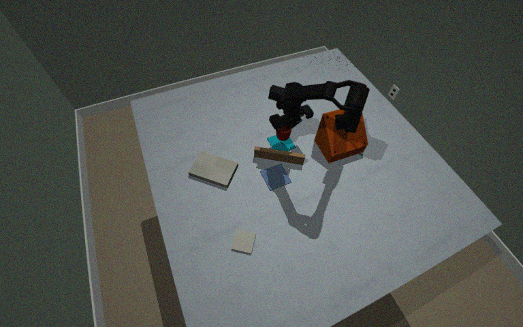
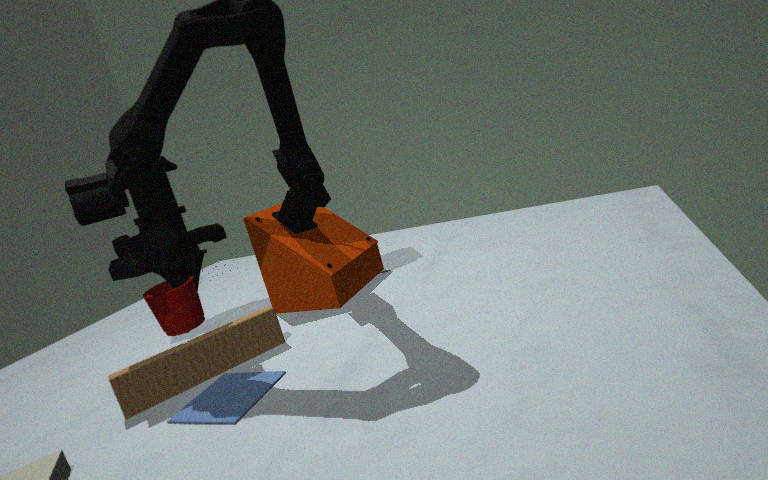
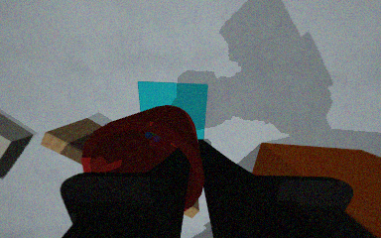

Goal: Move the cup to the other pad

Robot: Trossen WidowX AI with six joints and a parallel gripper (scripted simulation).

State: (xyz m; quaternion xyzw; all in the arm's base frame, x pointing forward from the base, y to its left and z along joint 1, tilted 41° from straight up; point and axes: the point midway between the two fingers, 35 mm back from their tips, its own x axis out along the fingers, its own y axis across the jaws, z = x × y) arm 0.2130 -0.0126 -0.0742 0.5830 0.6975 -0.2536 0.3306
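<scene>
The cyan pad is 30 mm ahead of my gripper tip and 100 mm below it. Round my gripper tip: red cup 30 mm ahead; then wooden bar 70 mm ahead, 90 mm to the left, 70 mm below.
</scene>
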